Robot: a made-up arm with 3 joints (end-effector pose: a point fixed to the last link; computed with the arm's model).
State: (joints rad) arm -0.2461 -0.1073 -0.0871
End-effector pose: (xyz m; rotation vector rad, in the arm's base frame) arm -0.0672 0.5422 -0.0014 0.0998 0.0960 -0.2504
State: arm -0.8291 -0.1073 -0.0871
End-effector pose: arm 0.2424 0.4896 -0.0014 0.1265 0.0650 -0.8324
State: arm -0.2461 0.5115 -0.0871
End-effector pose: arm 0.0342 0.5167 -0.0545 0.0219 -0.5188 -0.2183
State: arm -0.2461 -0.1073 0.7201
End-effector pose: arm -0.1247 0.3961 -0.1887 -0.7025 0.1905 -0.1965
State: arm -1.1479 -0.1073 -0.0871
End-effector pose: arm 0.3837 0.3890 -0.0014 0.1389 0.0453 -1.1507
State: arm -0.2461 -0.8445 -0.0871
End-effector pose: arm -0.1224 0.5561 0.1252 0.1854 0.8302 -0.2679
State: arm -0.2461 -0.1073 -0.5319
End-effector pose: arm -0.0508 0.5472 0.1349 0.5419 0.0389 -0.2686
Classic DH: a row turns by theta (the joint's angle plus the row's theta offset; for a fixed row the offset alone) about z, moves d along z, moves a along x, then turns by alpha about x. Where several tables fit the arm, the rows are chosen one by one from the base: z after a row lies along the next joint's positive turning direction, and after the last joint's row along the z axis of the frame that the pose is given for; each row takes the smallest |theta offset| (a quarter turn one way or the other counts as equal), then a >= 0, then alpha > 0; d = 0 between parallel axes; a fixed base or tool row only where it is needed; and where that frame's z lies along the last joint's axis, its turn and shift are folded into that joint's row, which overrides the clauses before.
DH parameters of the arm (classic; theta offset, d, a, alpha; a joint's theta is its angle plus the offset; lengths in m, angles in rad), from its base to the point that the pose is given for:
joint 1: 0 0.1356 -0.0619 1.5708
joint 2: -1.5708 -0.211 0.0626 1.5708
joint 3: -1.5708 0.1199 0.2897 1.5708
tool (fixed): -1.5708 -0.1137 0 0

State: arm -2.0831 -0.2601 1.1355
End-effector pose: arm 0.3347 0.1258 -0.1942 -0.4261 1.2563 -1.6730
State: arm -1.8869 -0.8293 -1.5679
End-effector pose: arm 0.3018 -0.1243 0.3772 1.7533 -1.0219 -1.9870
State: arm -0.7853 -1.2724 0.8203
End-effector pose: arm -0.0766 0.5367 0.1467 -0.1904 1.3570 -0.1373
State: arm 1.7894 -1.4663 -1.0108
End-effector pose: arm -0.4605 -0.0538 0.2676 -0.5242 1.4643 0.6889
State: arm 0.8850 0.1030 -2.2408
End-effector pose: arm -0.2231 -0.0828 0.3571 2.1062 0.9345 0.5842
